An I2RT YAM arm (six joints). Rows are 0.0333 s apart.
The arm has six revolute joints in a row. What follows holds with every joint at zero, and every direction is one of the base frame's. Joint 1 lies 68.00 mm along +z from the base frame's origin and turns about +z. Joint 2 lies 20.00 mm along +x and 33.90 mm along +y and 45.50 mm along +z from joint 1 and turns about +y. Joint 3 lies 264.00 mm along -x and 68.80 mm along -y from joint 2 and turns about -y. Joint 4 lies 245.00 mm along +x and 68.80 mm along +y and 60.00 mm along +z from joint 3 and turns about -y. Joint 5 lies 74.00 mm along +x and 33.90 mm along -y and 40.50 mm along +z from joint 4 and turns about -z. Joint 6 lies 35.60 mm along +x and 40.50 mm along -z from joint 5 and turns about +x. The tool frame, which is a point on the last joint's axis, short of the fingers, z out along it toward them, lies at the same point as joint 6; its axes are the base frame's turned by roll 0.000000, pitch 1.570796 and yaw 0.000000 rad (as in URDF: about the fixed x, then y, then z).
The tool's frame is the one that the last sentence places.
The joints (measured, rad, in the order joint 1, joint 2, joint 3, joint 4, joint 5, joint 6), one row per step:
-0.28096 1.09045 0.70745 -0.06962 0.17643 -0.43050
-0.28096 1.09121 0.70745 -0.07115 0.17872 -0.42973
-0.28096 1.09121 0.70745 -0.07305 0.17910 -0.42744
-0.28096 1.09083 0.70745 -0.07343 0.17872 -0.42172
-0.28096 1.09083 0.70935 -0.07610 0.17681 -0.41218
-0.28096 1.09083 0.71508 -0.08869 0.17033 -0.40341
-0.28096 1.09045 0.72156 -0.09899 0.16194 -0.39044
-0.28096 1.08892 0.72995 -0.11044 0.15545 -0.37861
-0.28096 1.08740 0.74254 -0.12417 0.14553 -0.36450
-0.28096 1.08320 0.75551 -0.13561 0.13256 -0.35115
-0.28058 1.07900 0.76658 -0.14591 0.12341 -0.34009
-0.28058 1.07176 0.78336 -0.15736 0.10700 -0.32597
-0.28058 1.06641 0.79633 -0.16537 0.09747 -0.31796
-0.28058 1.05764 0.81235 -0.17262 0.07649 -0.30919
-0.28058 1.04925 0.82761 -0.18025 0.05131 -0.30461
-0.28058 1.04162 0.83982 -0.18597 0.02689 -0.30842
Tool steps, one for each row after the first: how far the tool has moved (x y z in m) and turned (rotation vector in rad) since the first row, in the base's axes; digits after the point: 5 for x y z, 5 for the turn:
0.00000 -0.00008 -0.00032 0.00029 0.00216 -0.00239
-0.00009 -0.00007 -0.00050 0.00248 0.00308 -0.00372
-0.00016 -0.00004 -0.00045 0.00722 0.00066 -0.00585
-0.00010 0.00001 -0.00006 0.01589 -0.00277 -0.00827
-0.00013 0.00026 0.00068 0.02756 -0.00052 -0.00634
-0.00003 0.00054 0.00200 0.04254 -0.00342 -0.00456
-0.00006 0.00078 0.00413 0.05528 -0.00740 -0.00398
0.00014 0.00109 0.00749 0.07088 -0.01439 -0.00130
0.00005 0.00159 0.01181 0.08577 -0.02635 0.00466
-0.00021 0.00210 0.01560 0.09738 -0.03620 0.00863
-0.00068 0.00284 0.02195 0.11254 -0.05495 0.01792
-0.00111 0.00331 0.02689 0.12031 -0.06853 0.02370
-0.00192 0.00432 0.03374 0.13151 -0.08991 0.04013
-0.00284 0.00552 0.04019 0.14124 -0.10829 0.06225
-0.00381 0.00670 0.04560 0.14387 -0.12168 0.08717

